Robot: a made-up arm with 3 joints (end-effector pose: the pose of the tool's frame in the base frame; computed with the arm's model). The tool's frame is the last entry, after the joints. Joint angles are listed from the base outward.
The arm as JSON. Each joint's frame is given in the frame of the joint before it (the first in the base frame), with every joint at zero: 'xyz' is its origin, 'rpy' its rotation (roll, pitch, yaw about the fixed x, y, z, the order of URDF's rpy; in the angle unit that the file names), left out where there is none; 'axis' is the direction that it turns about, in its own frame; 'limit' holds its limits. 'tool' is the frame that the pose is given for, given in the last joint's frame.
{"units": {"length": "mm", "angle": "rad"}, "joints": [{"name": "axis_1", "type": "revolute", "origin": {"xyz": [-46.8, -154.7, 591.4]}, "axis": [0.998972, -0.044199, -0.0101], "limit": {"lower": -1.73, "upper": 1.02}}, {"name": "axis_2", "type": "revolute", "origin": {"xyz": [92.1, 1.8, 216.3]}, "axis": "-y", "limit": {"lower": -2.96, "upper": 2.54}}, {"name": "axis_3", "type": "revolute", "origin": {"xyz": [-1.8, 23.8, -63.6]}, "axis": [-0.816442, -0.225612, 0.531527], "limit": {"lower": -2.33, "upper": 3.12}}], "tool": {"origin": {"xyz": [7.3, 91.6, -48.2], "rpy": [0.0, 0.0, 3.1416]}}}
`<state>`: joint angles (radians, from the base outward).
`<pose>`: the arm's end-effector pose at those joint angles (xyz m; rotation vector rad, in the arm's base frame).
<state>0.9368 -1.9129 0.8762</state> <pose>-0.1141 -0.3426 0.8050 -0.9290 0.5666 -1.2556</pose>
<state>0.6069 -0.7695 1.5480</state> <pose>-0.0705 -0.2062 0.6721 0.1376 -0.3843 -1.9042</pose>
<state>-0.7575 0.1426 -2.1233</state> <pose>0.1438 0.0080 0.7210 0.0223 -1.2329 1.8236</pose>
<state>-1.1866 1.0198 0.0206</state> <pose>0.1453 0.0348 0.5349 1.0312 -1.3204 -1.9556</pose>
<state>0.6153 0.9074 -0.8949</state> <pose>0.1056 -0.1929 0.8455 -0.8380 -1.8973 1.9717</pose>
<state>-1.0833 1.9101 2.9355</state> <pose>0.1160 0.0933 0.7718 -1.0608 2.0243 -1.5945</pose>
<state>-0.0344 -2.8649 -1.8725</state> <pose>-0.0428 -0.1001 0.7969 1.3256 0.7342 -0.2304</pose>
